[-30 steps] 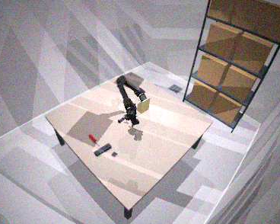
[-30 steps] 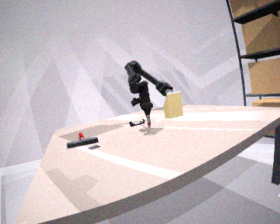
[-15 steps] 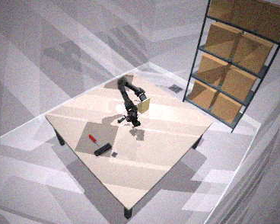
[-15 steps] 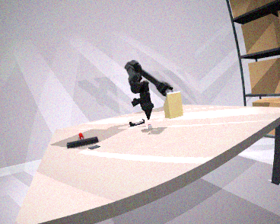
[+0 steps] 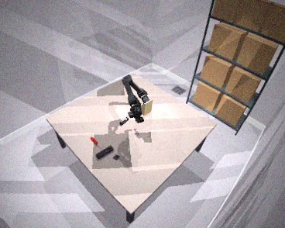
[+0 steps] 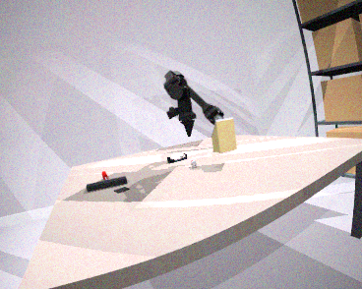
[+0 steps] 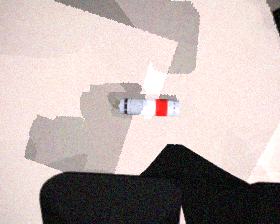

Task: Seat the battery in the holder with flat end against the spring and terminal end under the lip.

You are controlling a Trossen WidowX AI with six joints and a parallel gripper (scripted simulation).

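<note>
The battery is 10 mm ahead of my gripper tip, 20 mm to the left of it and 110 mm below it. Round my gripper tip: dark remote control 380 mm ahead, 110 mm below; then dark battery door 340 mm ahead, 100 mm to the left, 120 mm below; then red-handled screwdriver 370 mm ahead, 130 mm to the right, 110 mm below.
</note>
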